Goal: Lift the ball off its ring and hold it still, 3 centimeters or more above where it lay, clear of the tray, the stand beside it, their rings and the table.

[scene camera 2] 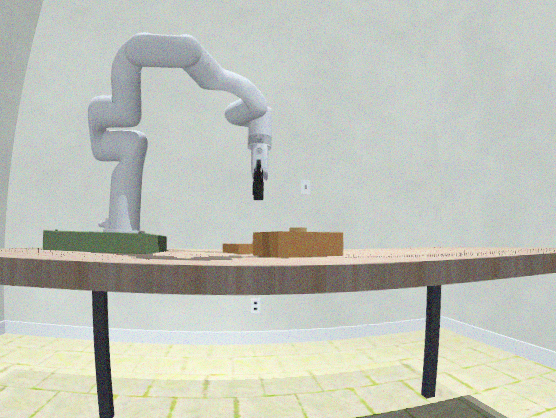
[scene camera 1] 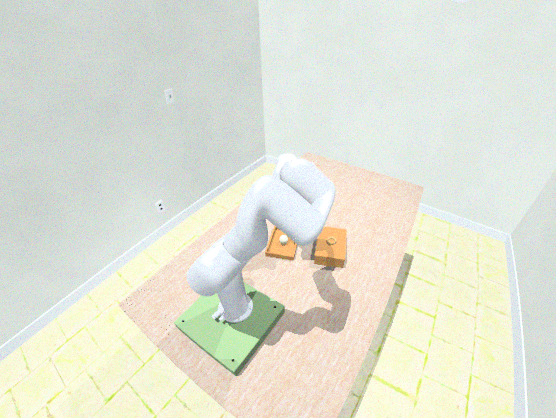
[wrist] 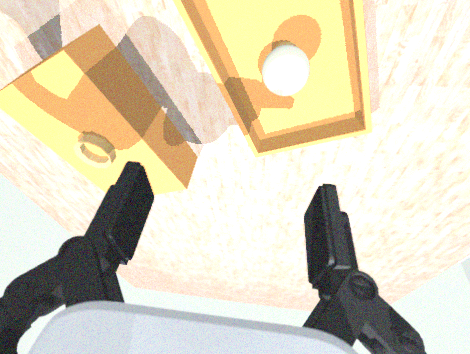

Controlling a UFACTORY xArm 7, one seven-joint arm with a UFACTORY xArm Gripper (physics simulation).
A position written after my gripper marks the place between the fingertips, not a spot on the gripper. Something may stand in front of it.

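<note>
My gripper [scene camera 2: 258,197] is visible to me, and from the wrist I see the gripper [wrist: 229,189] again. There is an orange stand [scene camera 2: 297,242] too; scene camera 1 shows the stand [scene camera 1: 331,244], and so does the wrist view, with the stand [wrist: 85,102]. I also see a pale ball [wrist: 286,69] and a shallow orange tray [wrist: 334,104].
</note>
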